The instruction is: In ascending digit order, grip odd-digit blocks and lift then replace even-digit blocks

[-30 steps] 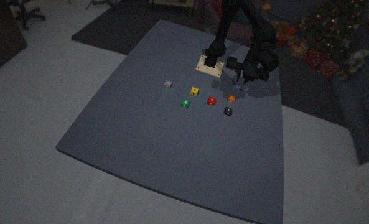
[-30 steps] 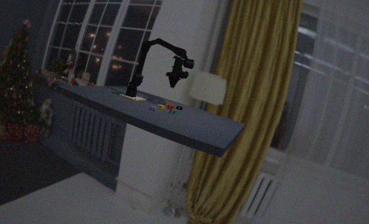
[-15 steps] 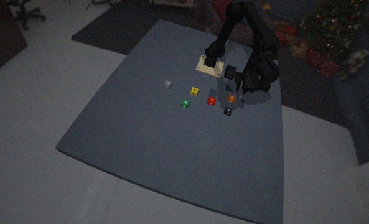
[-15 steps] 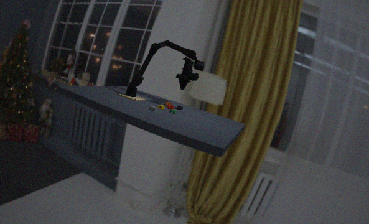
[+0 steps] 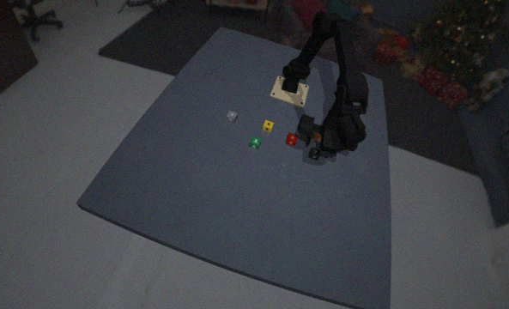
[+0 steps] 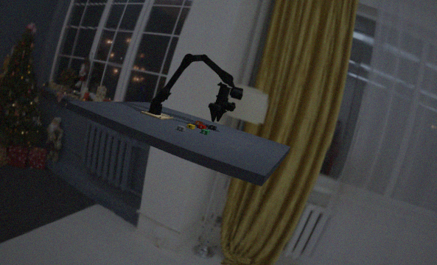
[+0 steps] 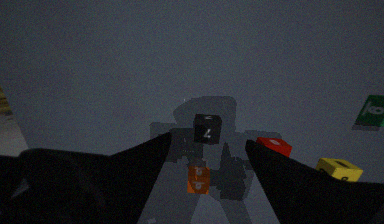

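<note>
My gripper tip is now 40 mm above the dark block. The rest, counted from my gripper tip: red block (40 mm behind, 90 mm to the right, 40 mm below); yellow block (70 mm behind, 180 mm to the right, 40 mm below); orange block (90 mm behind, 10 mm to the left, 40 mm below).
</note>
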